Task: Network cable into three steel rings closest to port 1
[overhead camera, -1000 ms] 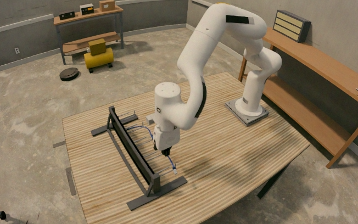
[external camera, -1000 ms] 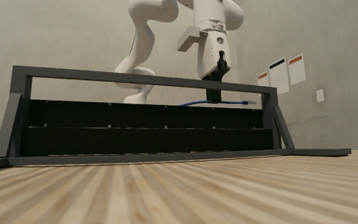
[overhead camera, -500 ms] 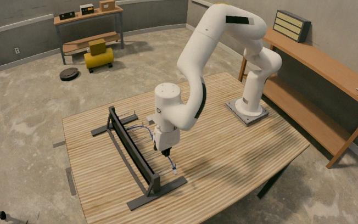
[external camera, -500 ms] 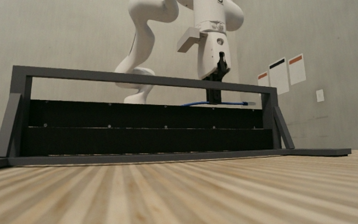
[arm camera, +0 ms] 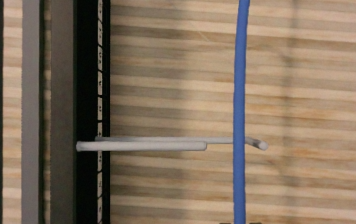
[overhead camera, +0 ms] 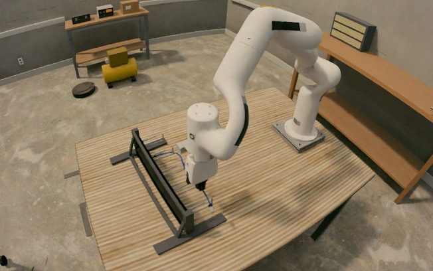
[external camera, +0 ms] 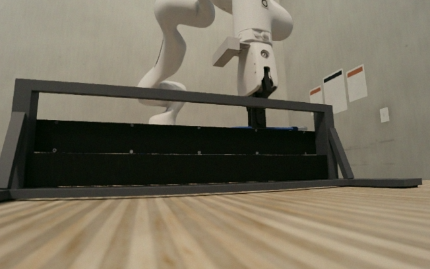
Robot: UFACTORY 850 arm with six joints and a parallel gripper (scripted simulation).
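Right now my hand is 2 cm short of the pale plug, 9 cm to the right of it and 2 cm above it. Round my hand: dark grey rack 10 cm ahead, 15 cm to the right, 7 cm below.
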